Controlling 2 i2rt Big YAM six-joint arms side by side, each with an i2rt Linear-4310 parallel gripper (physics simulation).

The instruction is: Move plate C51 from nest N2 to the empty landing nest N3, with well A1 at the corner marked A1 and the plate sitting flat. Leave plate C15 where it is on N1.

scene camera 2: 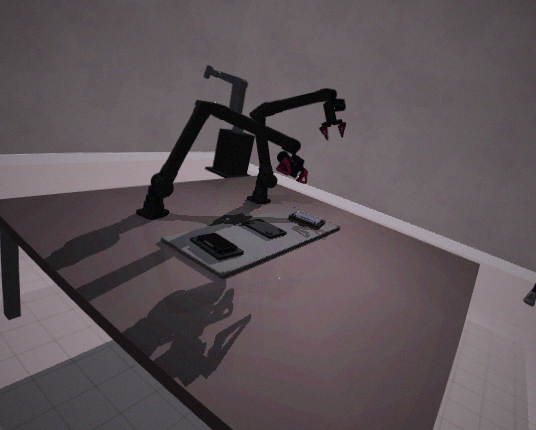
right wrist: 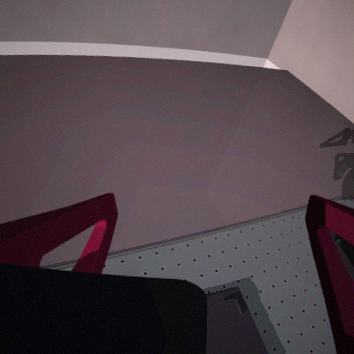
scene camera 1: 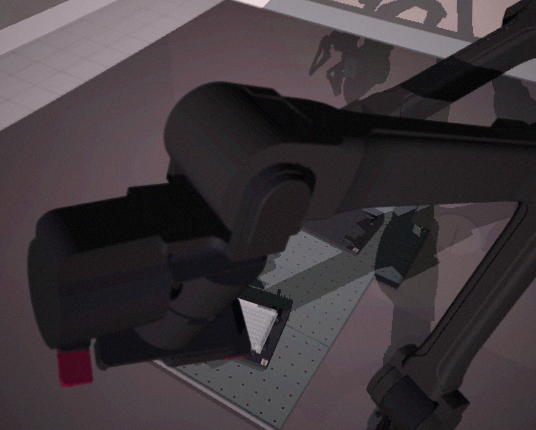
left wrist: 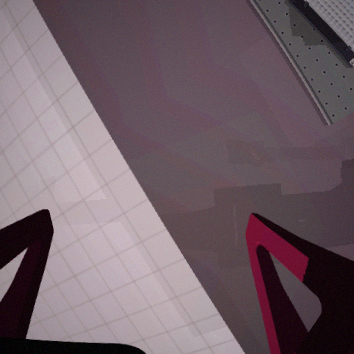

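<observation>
A white plate sits in a dark nest at one end of the board. A black plate sits in the nest at the other end. The middle nest looks empty; part of a nest shows in the right wrist view. Plate codes, nest labels and the A1 mark are not readable. My left gripper is open and empty, high up and away from the plates. My right gripper is open and empty, above the board.
The perforated board lies on the brown table. A dark box stands near its back edge. The left arm hides much of the board in scene camera 1. Arm shadows fall across the table.
</observation>
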